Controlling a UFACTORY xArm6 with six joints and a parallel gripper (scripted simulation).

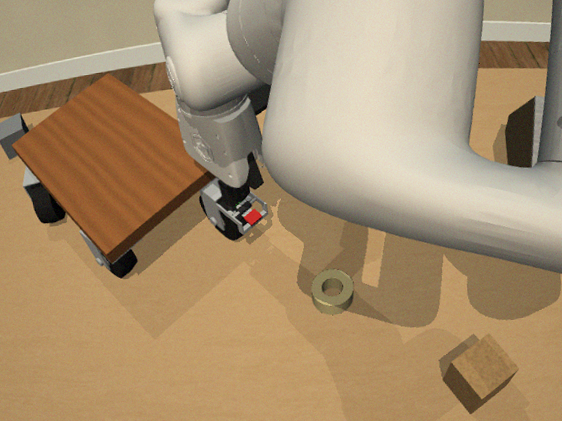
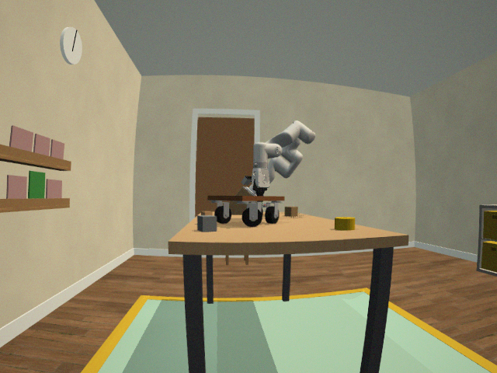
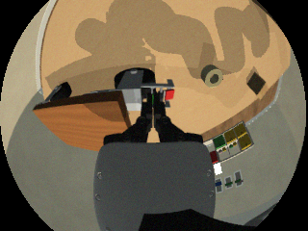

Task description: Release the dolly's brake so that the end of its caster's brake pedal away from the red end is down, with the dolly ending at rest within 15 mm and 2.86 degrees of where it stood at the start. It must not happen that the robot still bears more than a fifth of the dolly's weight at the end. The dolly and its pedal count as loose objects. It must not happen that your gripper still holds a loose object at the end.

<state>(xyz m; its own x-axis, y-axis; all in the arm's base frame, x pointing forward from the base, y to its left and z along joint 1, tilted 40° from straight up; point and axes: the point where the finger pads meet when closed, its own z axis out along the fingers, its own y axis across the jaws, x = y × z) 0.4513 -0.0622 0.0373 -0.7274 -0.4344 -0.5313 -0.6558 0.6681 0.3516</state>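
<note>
Now: the caster brake pedal 30 mm below my hand, 10 mm to the left of it and 10 mm behind it. From my hand the other things lie so: brown block (280 mm to the right, 180 mm behind, 100 mm below); then brown cube (270 mm behind, 250 mm to the left, 90 mm below); then red toy brick (190 mm behind, 180 mm to the right, 100 mm below).
</note>
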